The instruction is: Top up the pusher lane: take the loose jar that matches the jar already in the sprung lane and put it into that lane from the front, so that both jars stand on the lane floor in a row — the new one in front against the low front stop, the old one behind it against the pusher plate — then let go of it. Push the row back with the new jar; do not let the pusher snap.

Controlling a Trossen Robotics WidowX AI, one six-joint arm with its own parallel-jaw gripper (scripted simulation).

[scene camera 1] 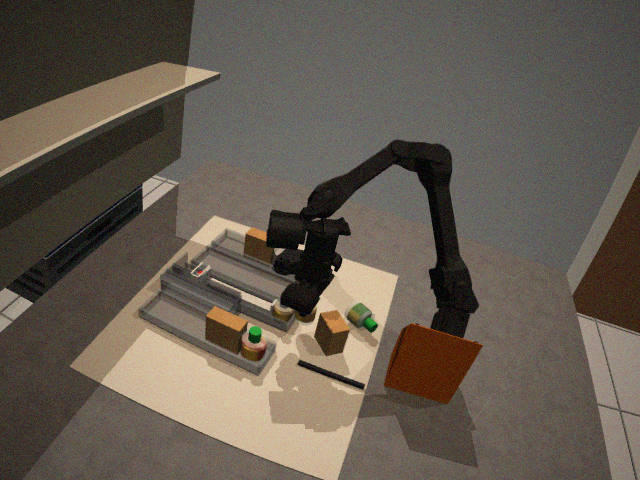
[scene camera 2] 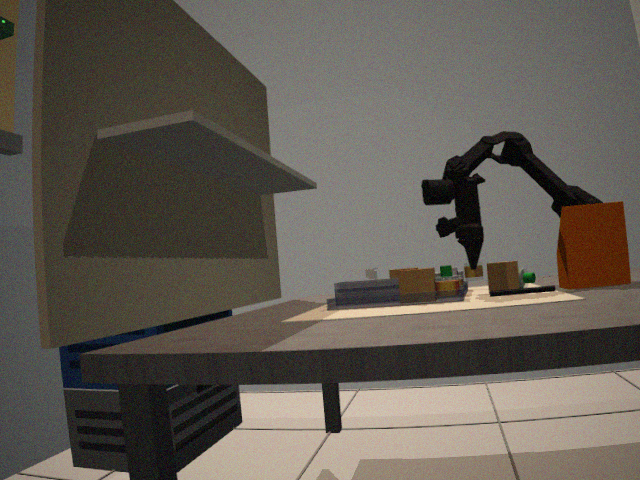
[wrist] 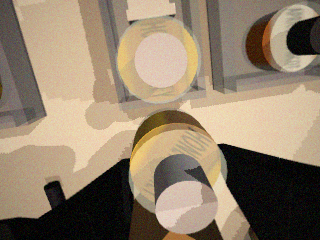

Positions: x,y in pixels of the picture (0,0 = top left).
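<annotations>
The gripper is visible in scene camera 2 (pixel 473 269), and it appears in scene camera 1 and in the wrist view as well. On the gripper, (wrist: pixel 269 190) and (scene camera 1: pixel 312 285) are the same spot.
</annotations>
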